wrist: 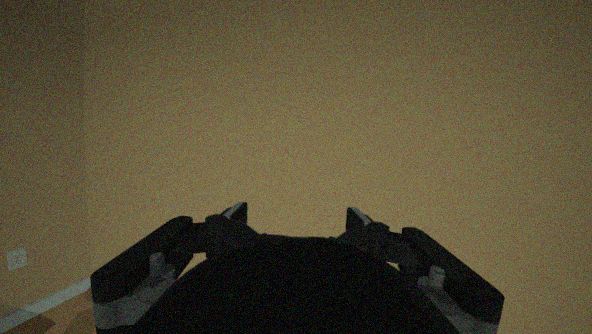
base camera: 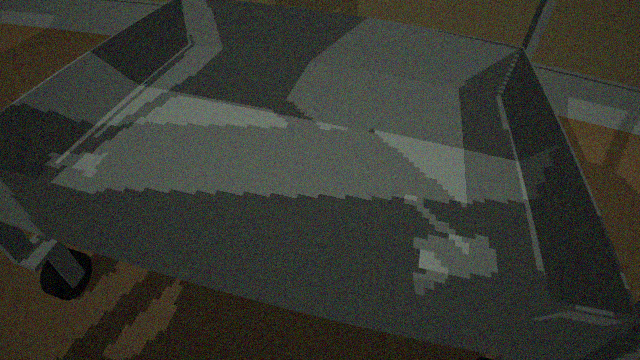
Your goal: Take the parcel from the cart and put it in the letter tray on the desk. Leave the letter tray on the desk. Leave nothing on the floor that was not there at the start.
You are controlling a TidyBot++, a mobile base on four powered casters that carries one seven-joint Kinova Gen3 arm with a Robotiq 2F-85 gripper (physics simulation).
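Places are measured from the arm's base along level axes (x ahead, y left, z up), in centimetres.
Pixels of known places: gripper, between the fingertips: (wrist: 296, 215).
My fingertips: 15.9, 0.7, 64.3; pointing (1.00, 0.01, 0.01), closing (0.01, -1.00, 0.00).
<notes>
Ahead of a thing's pixels: the offset from my fingertips to its top centre, as dx, dy, dz. "spot": to the spot under its first point. Level surfaces: height alone.
The grey cart (base camera: 250, 235) fills most of the base camera view, seen close up from above. A broad shelf with raised side walls shows, crossed by jagged shadows and lighter patches. The parcel, the letter tray and the desk do not show in either view. My gripper (wrist: 296, 215) is open in the wrist view, its fingertips wide apart with the plain wall behind them and nothing between them. The cart does not show in the wrist view, so the gripper's distance from it cannot be told.
A black caster wheel @(spot: +11.1, +21.2, -99.7) (base camera: 65, 275) stands under the cart's near left corner on the brown floor @(dz -103.9) (base camera: 145, 320). A thin post (base camera: 537, 25) rises at the cart's far right corner. The tan wall (wrist: 300, 125) carries a socket @(+75.0, +162.3, -58.2) (wrist: 17, 259) at left, above a pale skirting board (wrist: 50, 301).
</notes>
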